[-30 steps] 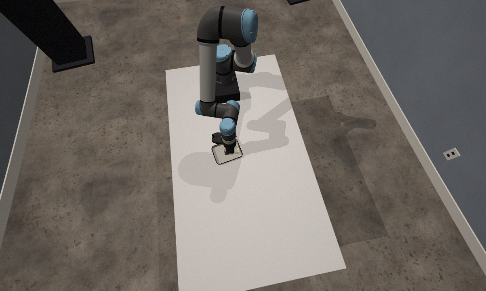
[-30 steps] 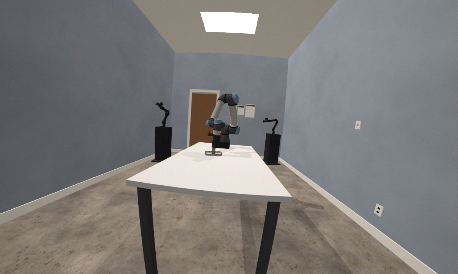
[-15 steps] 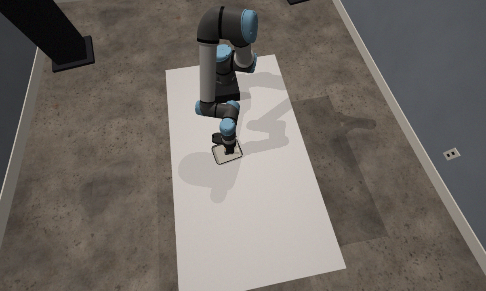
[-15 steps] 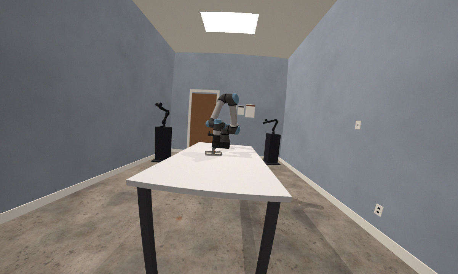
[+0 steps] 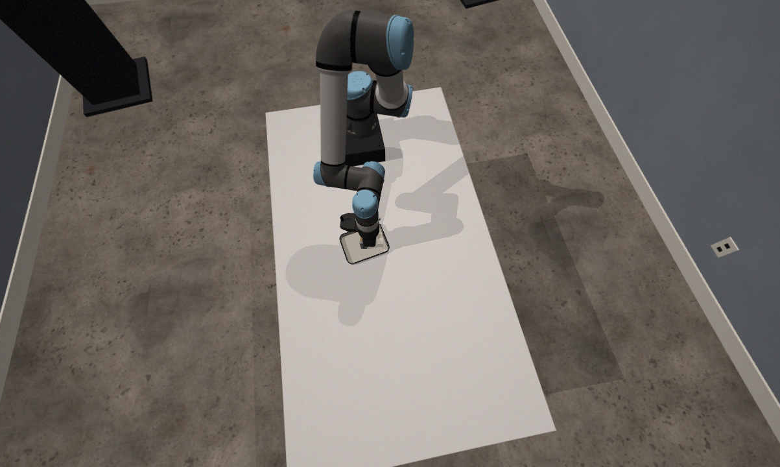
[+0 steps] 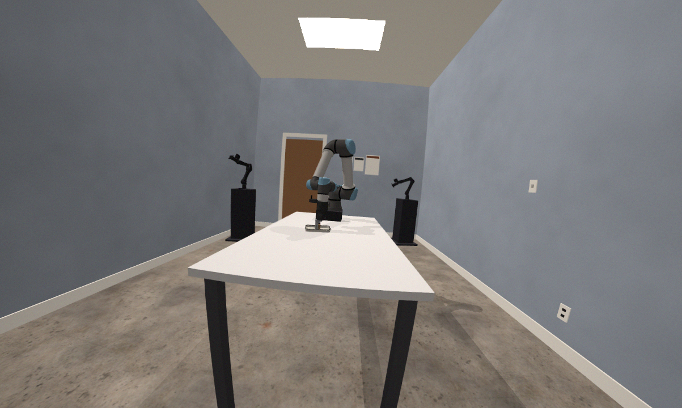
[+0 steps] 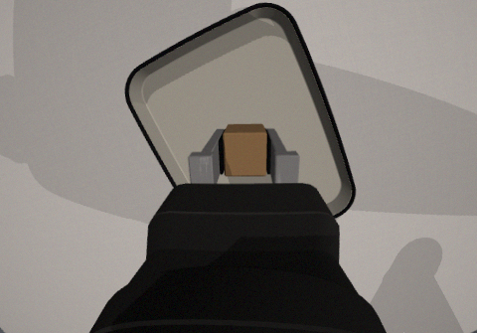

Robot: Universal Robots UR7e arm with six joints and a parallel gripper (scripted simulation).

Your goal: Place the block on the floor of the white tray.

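Right now my hand is right at the small brown block. The rest, counted from my hand: white tray: 1 cm below.
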